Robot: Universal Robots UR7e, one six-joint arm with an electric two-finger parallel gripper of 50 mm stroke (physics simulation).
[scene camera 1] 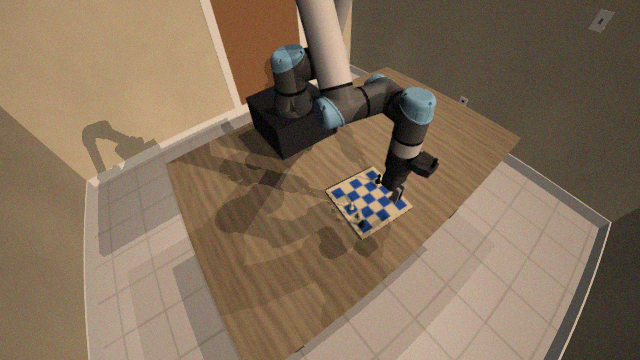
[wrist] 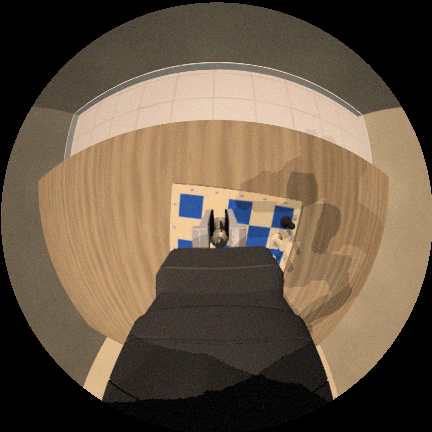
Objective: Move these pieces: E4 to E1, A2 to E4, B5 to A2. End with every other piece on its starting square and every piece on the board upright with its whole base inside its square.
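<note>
My gripper (scene camera 1: 397, 195) (wrist: 219, 218) is shut on a pale piece (wrist: 220, 237) with a rounded top, over the E4 side of the blue and cream board (scene camera 1: 344, 214) (wrist: 172, 212). The fingers hide the squares under it, and its gap to the board cannot be told. A black piece (scene camera 1: 378, 179) stands upright on B5 in the scene view; the gripper body hides that area in the wrist view. A black pawn (scene camera 1: 361, 223) (wrist: 286, 222) stands on E1. A white rook (scene camera 1: 357, 216) (wrist: 278, 242) stands on D1. A white pawn (scene camera 1: 351, 205) stands on C1.
The board lies on the wooden table (scene camera 1: 280, 280) (wrist: 115, 200). The black robot base block (scene camera 1: 285, 135) stands behind the board to the left. The table's front edge runs beyond the E side. Arm shadows fall across the table and the low-numbered side of the board.
</note>
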